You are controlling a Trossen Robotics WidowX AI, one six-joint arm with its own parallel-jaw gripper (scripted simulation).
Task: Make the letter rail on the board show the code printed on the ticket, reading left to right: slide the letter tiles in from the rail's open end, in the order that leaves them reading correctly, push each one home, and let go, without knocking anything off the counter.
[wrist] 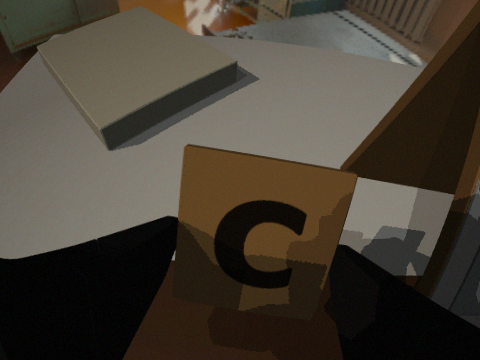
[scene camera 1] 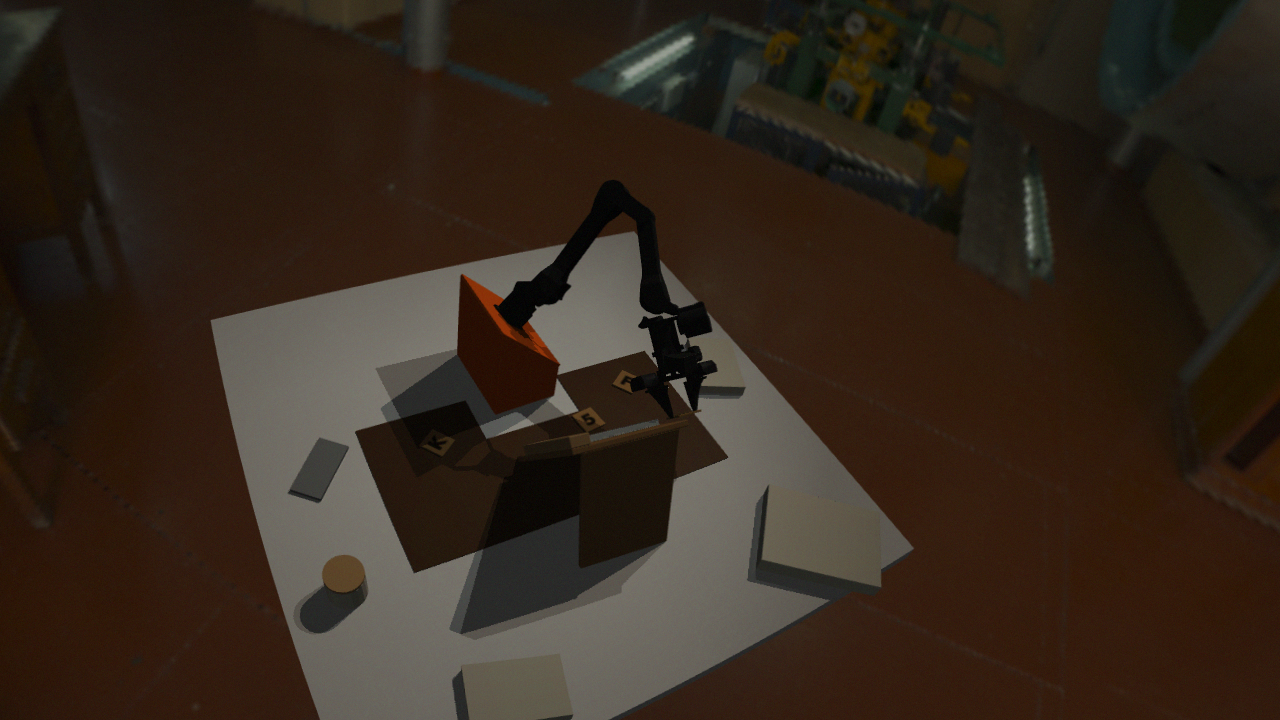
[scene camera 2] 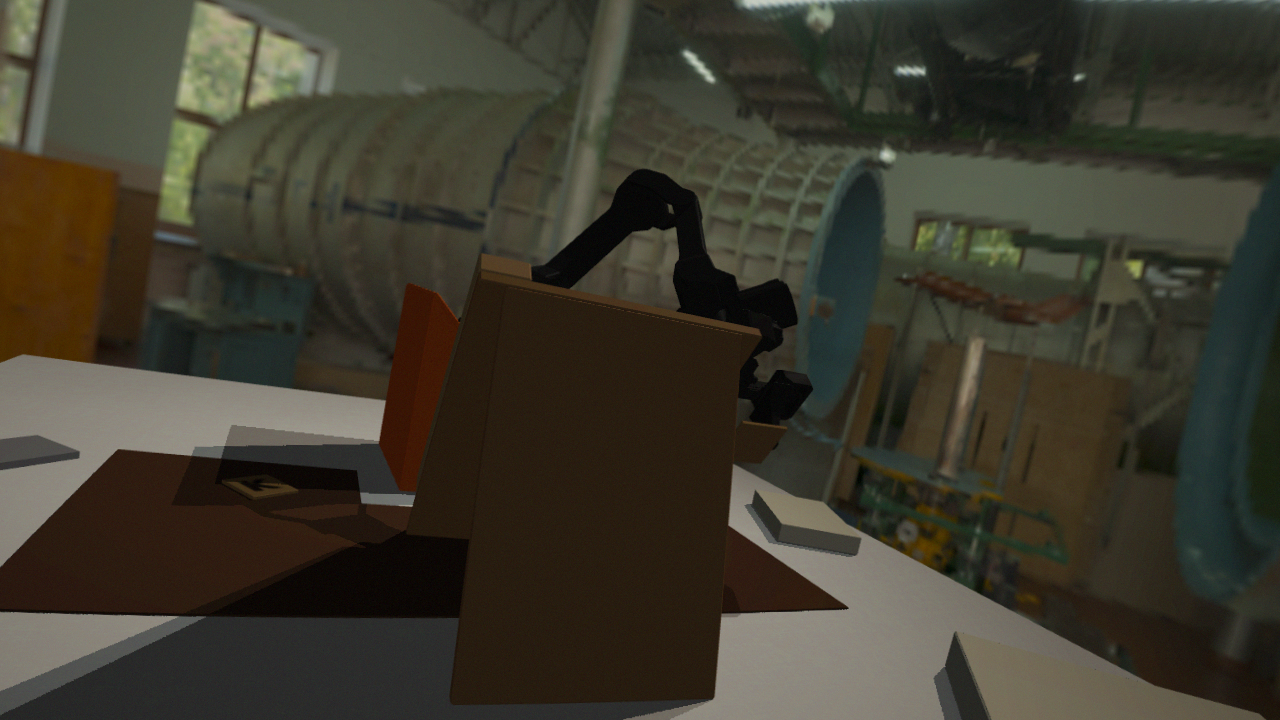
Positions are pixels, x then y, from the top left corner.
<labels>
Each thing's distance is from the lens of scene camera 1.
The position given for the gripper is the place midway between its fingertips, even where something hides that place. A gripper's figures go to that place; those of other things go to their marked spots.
gripper [scene camera 1: 683,415]: 159 cm
grey slab [scene camera 1: 315,477]: 163 cm
beige pad [scene camera 1: 728,380]: 192 cm
brown board [scene camera 1: 627,474]: 140 cm
The marked spots on the beige pad and the grey slab are 103 cm apart.
</labels>
